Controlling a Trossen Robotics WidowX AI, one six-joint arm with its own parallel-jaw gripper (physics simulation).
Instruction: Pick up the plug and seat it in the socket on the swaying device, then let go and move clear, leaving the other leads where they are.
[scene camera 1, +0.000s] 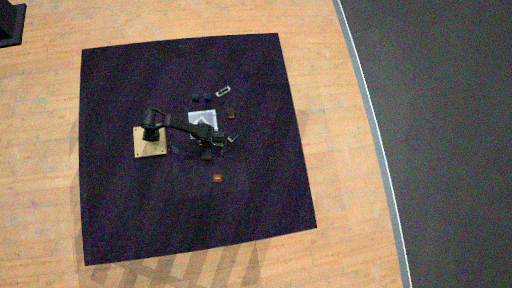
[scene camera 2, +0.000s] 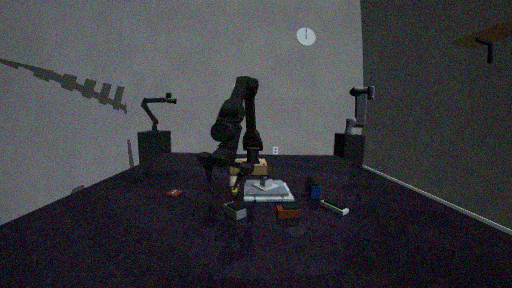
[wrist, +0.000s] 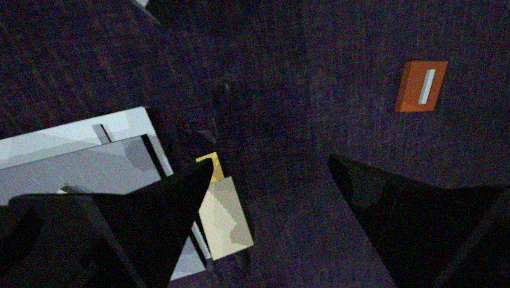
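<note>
The plug, a cream block (scene camera 2: 233, 181) (wrist: 227, 220) with a yellow tip (scene camera 2: 235, 191) (wrist: 217, 167), lies beside the device. The device has a white base (scene camera 1: 210, 114) (scene camera 2: 270, 199) (wrist: 120, 119) and a grey plate (scene camera 2: 276, 192) (wrist: 75, 170) on top, with a small socket block (scene camera 2: 264, 182) on it. My gripper (scene camera 2: 223, 184) (wrist: 269, 161) is open, its fingers wide apart. In the wrist view the left finger overlaps the plug's left side and hides most of the socket area; the plug's visible part is between the fingers, close to the left one. In scene camera 1 the arm hides the plug.
An orange block with a white bar (scene camera 1: 217, 178) (scene camera 2: 174, 193) (wrist: 425, 87) lies apart from the device. A grey box (scene camera 1: 233, 138) (scene camera 2: 236, 212), an orange box (scene camera 1: 231, 115) (scene camera 2: 288, 213), a blue box (scene camera 1: 207, 97) (scene camera 2: 315, 192) and a white tray (scene camera 1: 223, 91) (scene camera 2: 334, 207) lie around it.
</note>
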